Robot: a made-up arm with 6 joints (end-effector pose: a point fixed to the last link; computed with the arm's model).
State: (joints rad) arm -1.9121 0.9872 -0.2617 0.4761 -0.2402 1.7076
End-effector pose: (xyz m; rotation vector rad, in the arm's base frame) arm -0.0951 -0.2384 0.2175 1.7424 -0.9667 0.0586
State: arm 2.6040 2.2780 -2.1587 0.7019 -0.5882 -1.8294
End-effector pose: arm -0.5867 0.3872 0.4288 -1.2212 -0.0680 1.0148
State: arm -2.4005 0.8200 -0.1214 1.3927 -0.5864 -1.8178
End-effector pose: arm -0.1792 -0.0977 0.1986 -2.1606 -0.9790 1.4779
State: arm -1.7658 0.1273 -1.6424 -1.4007 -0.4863 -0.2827
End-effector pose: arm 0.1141 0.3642 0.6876 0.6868 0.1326 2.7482
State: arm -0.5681 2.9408 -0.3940 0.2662 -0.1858 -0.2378
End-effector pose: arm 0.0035 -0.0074 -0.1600 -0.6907 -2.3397 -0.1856
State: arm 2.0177 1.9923 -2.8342 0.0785 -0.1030 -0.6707
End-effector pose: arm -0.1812 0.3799 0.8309 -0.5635 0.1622 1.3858
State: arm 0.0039 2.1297 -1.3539 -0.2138 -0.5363 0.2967
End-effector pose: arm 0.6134 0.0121 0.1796 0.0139 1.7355 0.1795
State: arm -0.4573 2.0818 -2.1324 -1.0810 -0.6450 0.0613
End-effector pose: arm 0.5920 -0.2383 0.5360 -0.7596 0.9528 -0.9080
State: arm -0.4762 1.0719 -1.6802 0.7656 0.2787 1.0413
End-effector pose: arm 0.2070 -0.0878 0.7696 0.9731 0.6635 1.2728
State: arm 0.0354 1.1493 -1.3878 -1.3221 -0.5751 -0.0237
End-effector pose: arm 0.3150 0.0585 0.6573 -1.0766 0.5361 -0.8145
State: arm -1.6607 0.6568 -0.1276 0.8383 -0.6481 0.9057
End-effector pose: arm -0.0578 -0.1927 0.2589 1.4832 -0.4814 -0.3823
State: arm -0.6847 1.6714 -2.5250 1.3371 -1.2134 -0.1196
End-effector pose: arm 0.1614 -0.2371 0.8343 0.8700 -0.7497 0.1071
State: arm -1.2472 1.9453 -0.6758 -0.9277 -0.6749 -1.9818
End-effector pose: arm 0.1679 -0.3595 0.0550 -2.1093 1.7130 -1.3931
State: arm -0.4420 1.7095 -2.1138 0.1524 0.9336 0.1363
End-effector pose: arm 0.4441 -0.1981 0.6408 0.5840 1.9169 -0.0147
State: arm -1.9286 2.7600 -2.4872 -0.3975 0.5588 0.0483
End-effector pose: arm -0.2859 -0.7124 0.1370 2.0352 1.7340 -1.2238
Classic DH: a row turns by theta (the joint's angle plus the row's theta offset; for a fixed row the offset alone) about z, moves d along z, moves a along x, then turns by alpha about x. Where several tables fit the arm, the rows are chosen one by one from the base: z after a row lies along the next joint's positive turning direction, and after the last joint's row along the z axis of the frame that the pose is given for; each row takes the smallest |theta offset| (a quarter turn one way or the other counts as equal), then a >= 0, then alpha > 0; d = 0 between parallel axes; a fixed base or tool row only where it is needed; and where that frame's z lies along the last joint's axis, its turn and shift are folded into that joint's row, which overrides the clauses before.
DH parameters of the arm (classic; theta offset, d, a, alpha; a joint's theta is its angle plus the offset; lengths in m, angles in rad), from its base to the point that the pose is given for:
joint 1: 0 0.148 0 -1.5708
joint 2: 0.1343 0 -0.336 0
joint 3: 1.3493 0 -0.0334 1.5708
joint 4: 0 0.3753 0 -1.5708
joint 5: 0 0 -0.0002 1.5708
joint 6: 0 0.0894 0 0

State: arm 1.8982 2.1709 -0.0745 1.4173 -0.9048 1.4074
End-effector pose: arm 0.0394 0.1005 -0.0110 0.8002 2.1365 0.5289
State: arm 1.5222 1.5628 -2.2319 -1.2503 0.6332 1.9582
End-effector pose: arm 0.0673 0.3534 0.8006 0.1577 1.3117 1.7068
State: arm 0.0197 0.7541 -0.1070 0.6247 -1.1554 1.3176
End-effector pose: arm 0.1904 -0.0441 0.2749 1.1562 0.3827 1.1339
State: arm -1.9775 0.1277 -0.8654 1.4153 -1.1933 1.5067
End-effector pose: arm -0.0432 0.1075 0.5662 -0.5510 -1.0689 0.3953
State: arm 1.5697 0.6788 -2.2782 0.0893 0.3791 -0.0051
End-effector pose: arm -0.0032 -0.2845 0.8474 -0.2266 0.1910 1.6414
